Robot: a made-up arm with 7 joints.
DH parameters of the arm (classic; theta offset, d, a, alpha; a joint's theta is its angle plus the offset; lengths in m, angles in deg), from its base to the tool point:
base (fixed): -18.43 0 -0.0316 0
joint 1: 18.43 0.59 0.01 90
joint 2: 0 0.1 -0.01 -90
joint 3: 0 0.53 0.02 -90
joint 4: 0 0.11 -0.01 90
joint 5: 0 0.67 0.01 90
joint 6: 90 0.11 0.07 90
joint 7: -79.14 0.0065 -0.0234 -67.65
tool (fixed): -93.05 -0.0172 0 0
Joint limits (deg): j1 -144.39..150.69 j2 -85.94..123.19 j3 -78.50..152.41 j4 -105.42..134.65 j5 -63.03..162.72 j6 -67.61..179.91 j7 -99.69..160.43
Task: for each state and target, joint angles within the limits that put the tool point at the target. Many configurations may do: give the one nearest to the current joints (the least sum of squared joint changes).
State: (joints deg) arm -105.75 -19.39 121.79 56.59 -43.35 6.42 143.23
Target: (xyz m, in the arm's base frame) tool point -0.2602 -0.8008 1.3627
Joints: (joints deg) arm -136.78 -55.73 108.43 53.24 -41.72 5.50 140.92
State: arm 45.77 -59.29 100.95 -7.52 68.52 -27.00 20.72
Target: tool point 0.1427 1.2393 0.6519
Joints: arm 76.67 -85.94 64.39 6.55 56.87 -17.80 10.84
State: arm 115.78 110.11 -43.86 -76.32 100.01 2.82 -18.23
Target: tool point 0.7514 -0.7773 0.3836
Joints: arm 150.69 82.17 -35.86 -56.02 95.39 5.08 -16.72
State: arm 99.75 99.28 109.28 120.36 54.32 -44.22 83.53
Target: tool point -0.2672 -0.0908 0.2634
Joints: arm 111.78 84.03 120.07 133.30 55.50 -47.40 82.76
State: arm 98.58 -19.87 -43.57 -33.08 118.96 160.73 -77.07
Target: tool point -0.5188 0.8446 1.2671
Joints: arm 122.08 -49.12 -47.68 -11.14 123.88 125.92 -68.13
